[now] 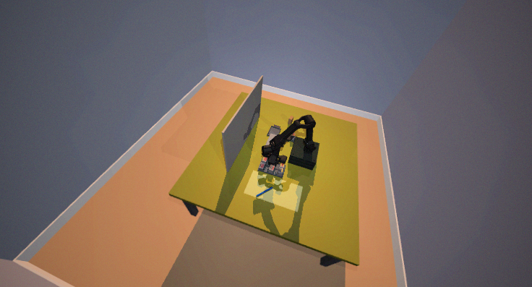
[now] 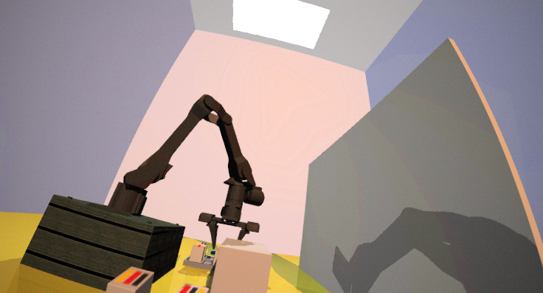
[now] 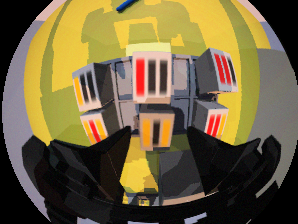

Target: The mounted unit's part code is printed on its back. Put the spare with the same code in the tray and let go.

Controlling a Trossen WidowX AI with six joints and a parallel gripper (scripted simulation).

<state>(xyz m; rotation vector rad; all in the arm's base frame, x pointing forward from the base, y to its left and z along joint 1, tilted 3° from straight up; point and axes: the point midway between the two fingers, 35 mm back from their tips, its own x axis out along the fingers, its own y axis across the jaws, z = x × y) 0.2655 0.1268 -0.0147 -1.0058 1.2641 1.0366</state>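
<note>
Right now my gripper tip is 5 cm to the right of the spare and 1 cm above it. The rest, counted from my gripper tip: grey tray 37 cm to the right, 5 cm below, 3 cm ahead; then mounted unit 16 cm to the right, 2 cm ahead; then grey upright panel 27 cm ahead, 22 cm to the right, 17 cm above.
</note>
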